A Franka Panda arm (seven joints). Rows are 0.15 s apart.
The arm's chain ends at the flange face. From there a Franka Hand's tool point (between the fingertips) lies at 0.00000 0.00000 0.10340 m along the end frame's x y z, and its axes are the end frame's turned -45 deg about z.
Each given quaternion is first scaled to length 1.
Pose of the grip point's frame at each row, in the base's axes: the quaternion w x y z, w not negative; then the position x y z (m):
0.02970, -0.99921, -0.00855, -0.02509, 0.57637, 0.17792, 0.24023
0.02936, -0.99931, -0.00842, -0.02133, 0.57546, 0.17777, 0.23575
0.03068, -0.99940, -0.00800, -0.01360, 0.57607, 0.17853, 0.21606
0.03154, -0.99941, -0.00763, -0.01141, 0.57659, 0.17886, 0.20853
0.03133, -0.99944, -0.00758, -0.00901, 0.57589, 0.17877, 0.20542
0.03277, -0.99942, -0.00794, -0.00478, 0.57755, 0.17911, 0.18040
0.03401, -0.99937, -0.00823, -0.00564, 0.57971, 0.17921, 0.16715
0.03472, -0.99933, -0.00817, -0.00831, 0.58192, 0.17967, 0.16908
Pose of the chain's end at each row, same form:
0.03704, -0.92642, 0.37448, -0.01181, 0.57124, 0.17174, 0.34332
0.03529, -0.92646, 0.37464, -0.00847, 0.57110, 0.17167, 0.33888
0.03355, -0.92639, 0.37506, -0.00082, 0.57331, 0.17217, 0.31923
0.03351, -0.92625, 0.37541, 0.00153, 0.57428, 0.17232, 0.31170
0.03239, -0.92626, 0.37547, 0.00367, 0.57408, 0.17228, 0.30860
0.03210, -0.92638, 0.37513, 0.00812, 0.57662, 0.17233, 0.28357
0.03358, -0.92645, 0.37484, 0.00780, 0.57860, 0.17217, 0.27030
0.03526, -0.92639, 0.37488, 0.00561, 0.58026, 0.17248, 0.27222

